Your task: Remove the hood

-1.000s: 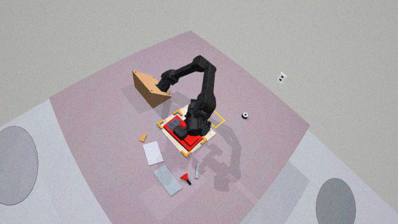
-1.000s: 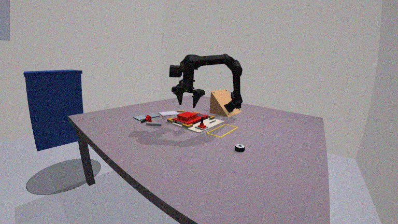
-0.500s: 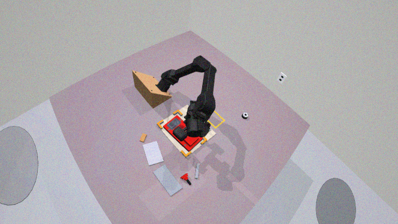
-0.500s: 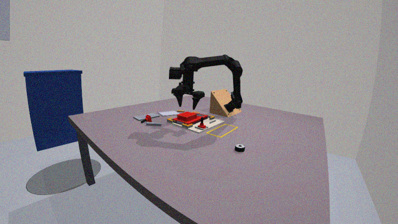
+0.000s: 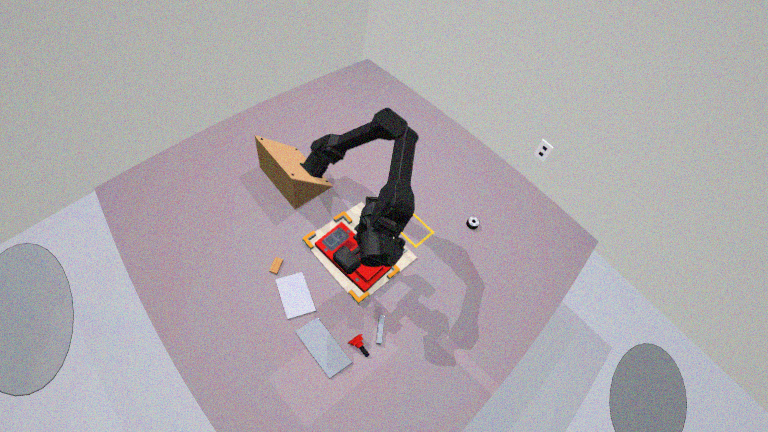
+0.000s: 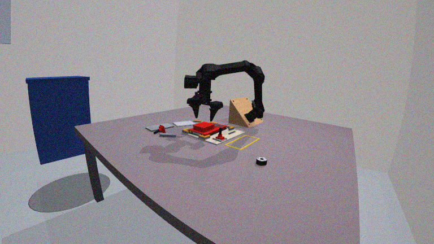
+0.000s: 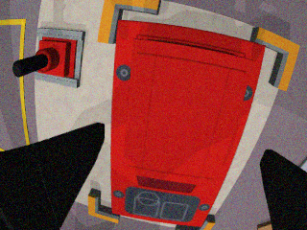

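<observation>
Now: the red hood panel 3 cm below my gripper tip. Round my gripper tip: black wheel: 11 cm ahead, 38 cm to the left, 7 cm below; then grey bar: 17 cm ahead, 8 cm to the right, 7 cm below.
</observation>
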